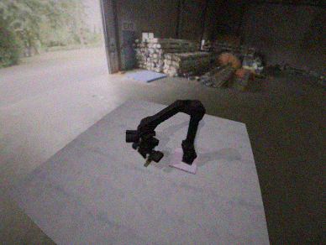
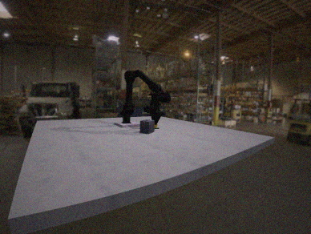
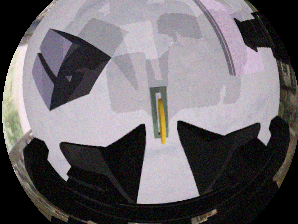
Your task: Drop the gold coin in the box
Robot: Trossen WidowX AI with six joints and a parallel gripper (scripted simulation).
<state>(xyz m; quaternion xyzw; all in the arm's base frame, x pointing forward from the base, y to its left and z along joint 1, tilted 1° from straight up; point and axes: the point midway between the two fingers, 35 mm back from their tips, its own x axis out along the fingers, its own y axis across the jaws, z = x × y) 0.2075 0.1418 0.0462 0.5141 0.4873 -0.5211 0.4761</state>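
My gripper tip is 10 mm above the thin gold coin.
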